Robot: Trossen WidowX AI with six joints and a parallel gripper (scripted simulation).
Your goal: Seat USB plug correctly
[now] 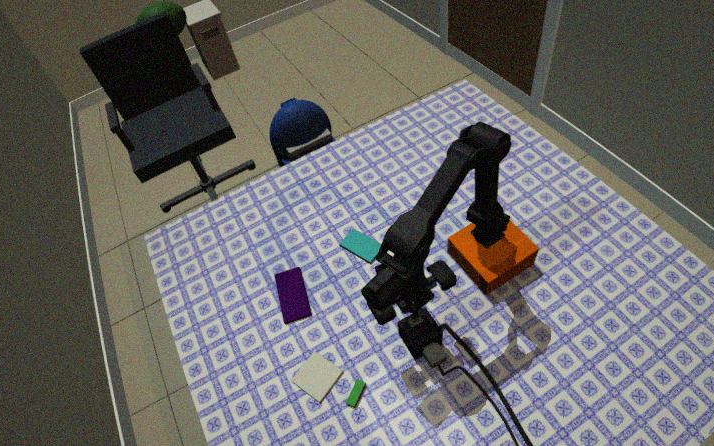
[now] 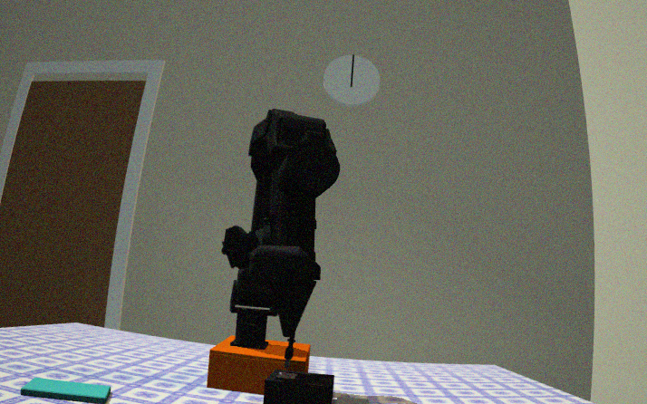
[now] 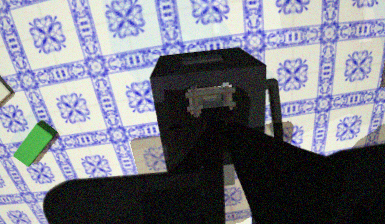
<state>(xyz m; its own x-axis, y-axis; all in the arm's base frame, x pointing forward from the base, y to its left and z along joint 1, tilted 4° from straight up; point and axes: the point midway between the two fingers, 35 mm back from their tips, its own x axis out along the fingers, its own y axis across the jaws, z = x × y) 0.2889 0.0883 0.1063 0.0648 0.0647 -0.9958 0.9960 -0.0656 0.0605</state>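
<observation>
Now: gripper tip 20 mm above the USB plug. The rest, counted from my gripper tip: USB socket 60 mm below; then green block 200 mm ahead, 120 mm below, 50 mm to the left; then beige block 260 mm ahead, 120 mm below, 40 mm to the right.
</observation>
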